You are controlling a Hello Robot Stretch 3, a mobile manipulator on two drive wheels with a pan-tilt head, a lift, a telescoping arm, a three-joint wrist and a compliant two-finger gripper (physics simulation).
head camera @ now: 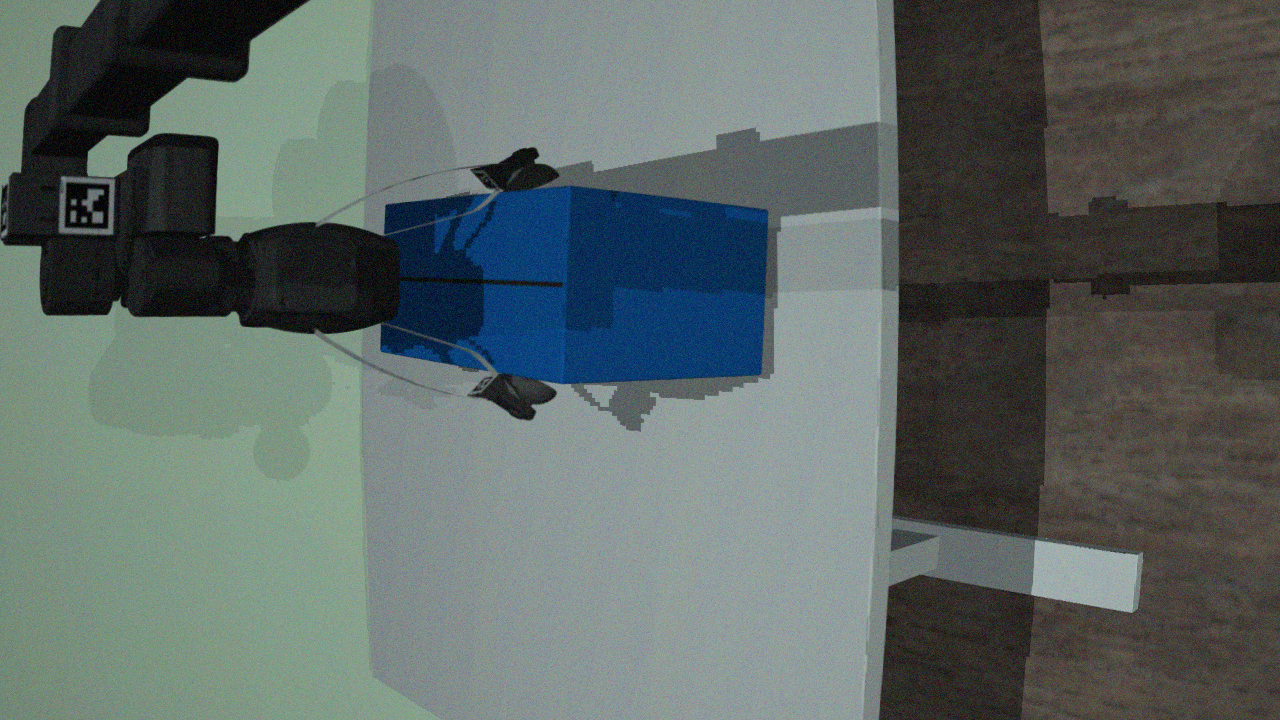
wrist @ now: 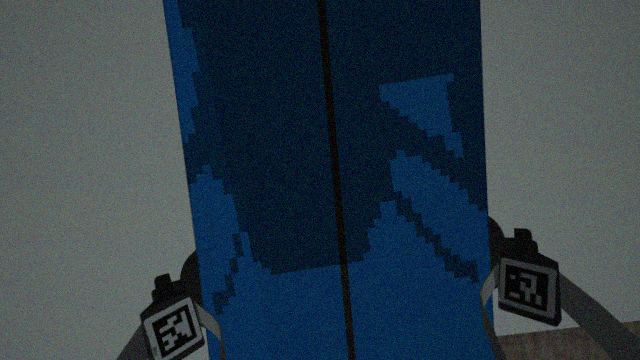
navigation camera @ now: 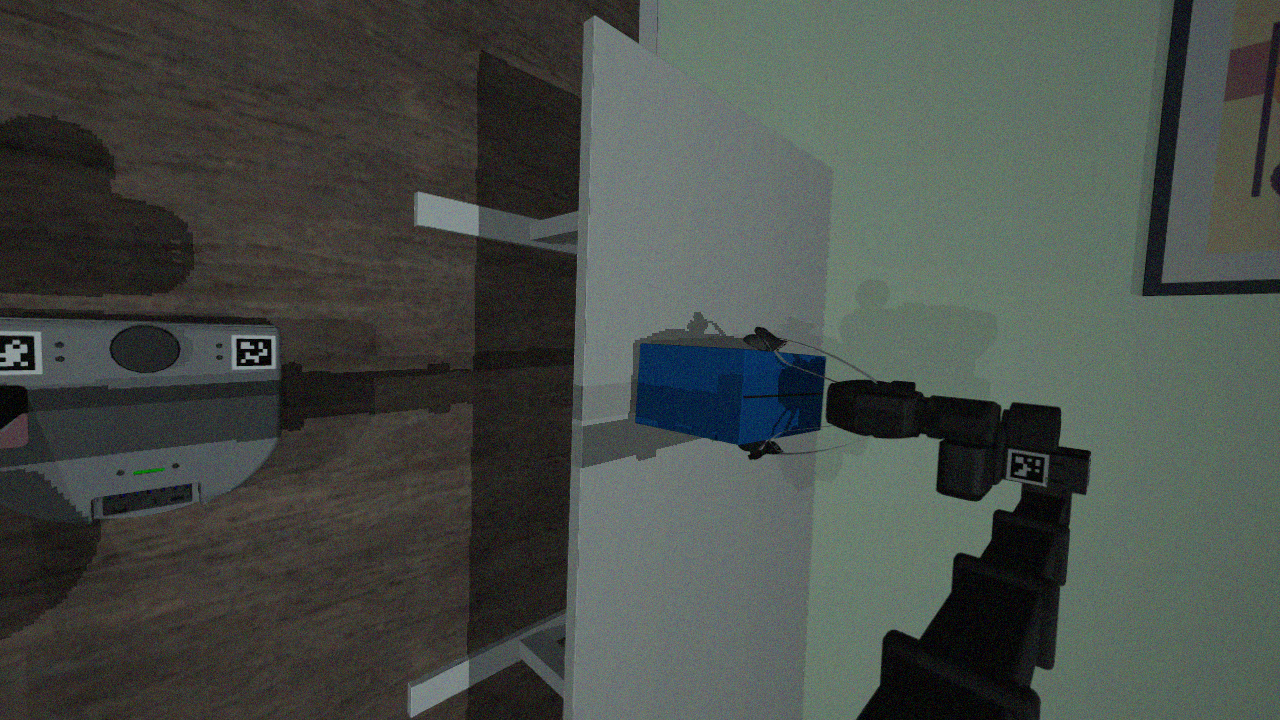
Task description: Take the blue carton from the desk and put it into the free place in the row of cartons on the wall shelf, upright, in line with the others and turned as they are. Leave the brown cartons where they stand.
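Seen in the pictures: robot's base, link origin: [navigation camera: 147, 347].
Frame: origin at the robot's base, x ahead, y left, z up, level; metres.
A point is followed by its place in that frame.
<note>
The blue carton [head camera: 666, 286] @[y -0.512, x -0.019, z 0.838 m] [navigation camera: 689, 389] @[y -0.513, x -0.016, z 0.838 m] [wrist: 280, 310] is upright at the desk [head camera: 626, 555] @[y -0.681, x 0.209, z 0.721 m] [navigation camera: 689, 555] @[y -0.680, x -0.342, z 0.721 m] [wrist: 90, 125], with a dark line along its top. A thin strip of shadow shows along its lower edge; it seems to be slightly clear of the desk top. My gripper [head camera: 529, 283] @[y -0.593, x -0.021, z 0.871 m] [navigation camera: 763, 394] @[y -0.593, x -0.021, z 0.871 m] [wrist: 339, 255] @[y -0.593, x -0.021, z 0.871 m] is above it, with one fingertip against each side near the top. It is shut on the carton. The carton's far side and underside are hidden. The wall shelf and the brown cartons do not show in these views.
The green wall [head camera: 179, 573] @[y -1.229, x 0.312, z 0.963 m] [navigation camera: 984, 179] @[y -1.227, x 0.401, z 1.023 m] stands behind the desk, with a framed picture [navigation camera: 1166, 161] @[y -1.205, x 0.374, z 1.275 m] on it. Desk feet [head camera: 1087, 573] [navigation camera: 447, 213] reach out over the wooden floor [head camera: 1163, 402] @[y -0.441, x 0.099, z 0.001 m] [navigation camera: 313, 161] @[y -0.251, x 0.397, z 0.001 m]. My base [navigation camera: 196, 420] @[y -0.055, x -0.115, z 0.160 m] stands in front of the desk.
</note>
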